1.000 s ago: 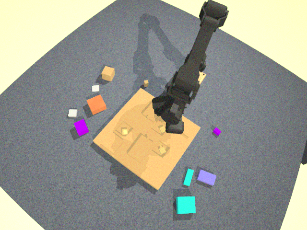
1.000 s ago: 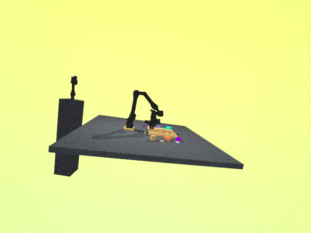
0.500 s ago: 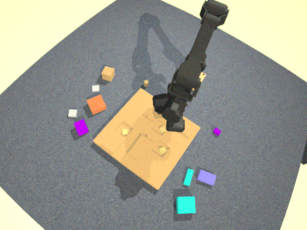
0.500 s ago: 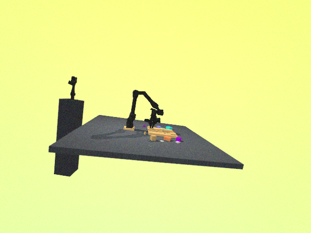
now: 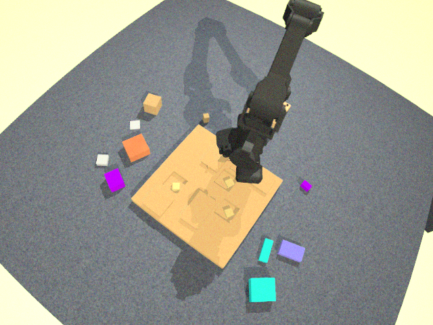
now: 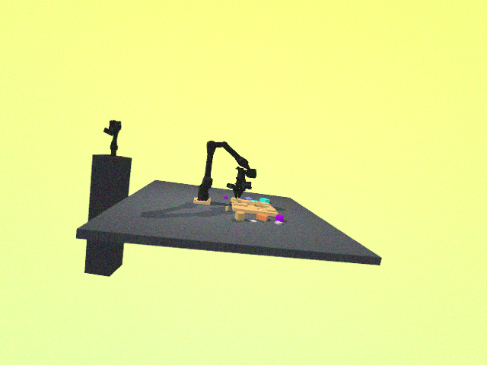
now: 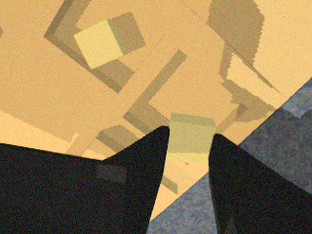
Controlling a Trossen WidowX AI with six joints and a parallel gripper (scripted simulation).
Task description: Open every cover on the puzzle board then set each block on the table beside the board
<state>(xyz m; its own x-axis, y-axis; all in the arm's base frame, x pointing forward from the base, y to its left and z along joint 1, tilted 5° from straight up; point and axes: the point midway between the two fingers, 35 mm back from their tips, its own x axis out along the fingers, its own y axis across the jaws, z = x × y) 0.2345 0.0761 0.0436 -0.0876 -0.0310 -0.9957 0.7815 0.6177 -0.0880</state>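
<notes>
The lilac block is 9 cm ahead of my gripper tip, 25 cm to the left of it and 4 cm below it. Also, from my gripper tip: magenta cube 9 cm behind, 18 cm to the left, 4 cm below; then cyan bar 14 cm ahead, 20 cm to the left, 4 cm below; then orange block 16 cm ahead, 26 cm to the right, 4 cm below.
</notes>
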